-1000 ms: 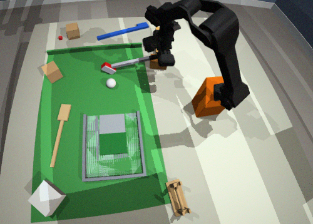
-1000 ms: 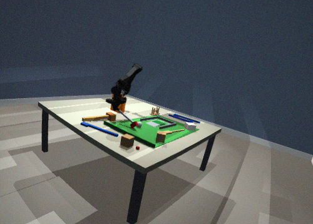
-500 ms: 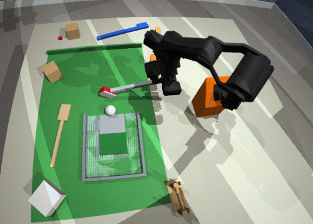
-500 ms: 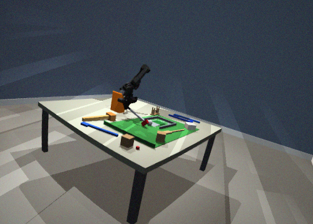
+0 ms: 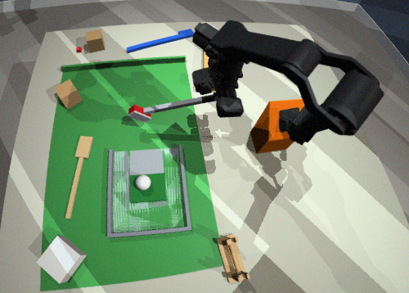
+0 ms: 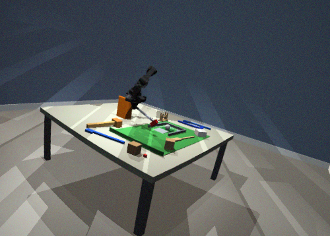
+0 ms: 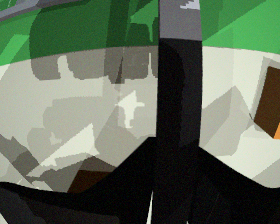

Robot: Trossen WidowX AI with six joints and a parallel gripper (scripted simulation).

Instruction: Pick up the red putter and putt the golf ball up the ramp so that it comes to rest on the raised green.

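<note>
My gripper tip is now 12 cm short of the red putter, 1 cm to the left of it and 1 cm above it. From my gripper tip the other things lie so: green mat: 29 cm ahead, 12 cm below, 4 cm to the left; wooden stand: 41 cm to the left, 9 cm below, 5 cm ahead; white golf ball: 25 cm ahead, 16 cm to the left, 9 cm below.
</note>
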